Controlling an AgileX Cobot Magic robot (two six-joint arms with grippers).
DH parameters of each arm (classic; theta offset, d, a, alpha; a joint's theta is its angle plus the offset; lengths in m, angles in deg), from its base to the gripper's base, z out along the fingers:
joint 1: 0 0.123 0 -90
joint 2: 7.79 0 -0.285 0
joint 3: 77.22 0 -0.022 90
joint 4: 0 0.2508 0 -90
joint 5: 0 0 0.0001 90
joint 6: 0 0.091 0 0
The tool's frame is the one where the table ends.
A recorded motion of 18 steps. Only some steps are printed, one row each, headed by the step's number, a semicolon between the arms.
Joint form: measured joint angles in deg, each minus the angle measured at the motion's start. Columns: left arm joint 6, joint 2, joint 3, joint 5, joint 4, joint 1; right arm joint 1, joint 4, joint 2, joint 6, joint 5, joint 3.
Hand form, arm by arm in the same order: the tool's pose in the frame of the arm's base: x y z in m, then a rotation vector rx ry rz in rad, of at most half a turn. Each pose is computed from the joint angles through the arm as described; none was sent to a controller.
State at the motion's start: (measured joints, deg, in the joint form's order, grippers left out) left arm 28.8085 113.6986 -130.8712 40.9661 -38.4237 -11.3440; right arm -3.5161 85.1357 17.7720 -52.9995 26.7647 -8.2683
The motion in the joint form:
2: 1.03 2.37 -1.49 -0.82 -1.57 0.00; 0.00 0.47 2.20 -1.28 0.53 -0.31
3: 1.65 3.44 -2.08 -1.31 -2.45 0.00; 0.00 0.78 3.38 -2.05 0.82 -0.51
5: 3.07 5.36 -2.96 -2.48 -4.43 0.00; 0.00 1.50 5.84 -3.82 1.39 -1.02
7: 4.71 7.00 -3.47 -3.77 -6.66 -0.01; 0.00 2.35 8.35 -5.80 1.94 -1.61
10: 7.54 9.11 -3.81 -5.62 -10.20 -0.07; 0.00 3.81 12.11 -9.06 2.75 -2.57
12: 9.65 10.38 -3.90 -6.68 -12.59 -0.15; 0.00 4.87 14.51 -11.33 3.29 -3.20
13: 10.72 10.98 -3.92 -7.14 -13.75 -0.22; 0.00 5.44 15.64 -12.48 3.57 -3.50
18: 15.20 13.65 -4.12 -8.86 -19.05 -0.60; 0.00 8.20 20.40 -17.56 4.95 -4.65
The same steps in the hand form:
2: 0.4491 -0.1286 0.4545 0.4414 1.7328 -0.5563; 0.0819 0.0367 0.2374 0.1662 1.7571 0.7562
3: 0.4542 -0.1299 0.4501 0.4387 1.7288 -0.5635; 0.0841 0.0370 0.2372 0.1620 1.7711 0.7566
5: 0.4636 -0.1323 0.4415 0.4312 1.7185 -0.5783; 0.0890 0.0376 0.2370 0.1513 1.7977 0.7561
7: 0.4718 -0.1345 0.4333 0.4222 1.7067 -0.5935; 0.0941 0.0381 0.2372 0.1389 1.8221 0.7549
10: 0.4825 -0.1378 0.4214 0.4107 1.6899 -0.6142; 0.1022 0.0387 0.2376 0.1175 1.8542 0.7525
12: 0.4887 -0.1401 0.4134 0.4066 1.6801 -0.6258; 0.1075 0.0391 0.2378 0.1022 1.8724 0.7512
13: 0.4915 -0.1415 0.4095 0.4059 1.6759 -0.6313; 0.1101 0.0394 0.2379 0.0943 1.8800 0.7510
18: 0.5030 -0.1482 0.3918 0.3983 1.6608 -0.6622; 0.1210 0.0405 0.2375 0.0614 1.9084 0.7556

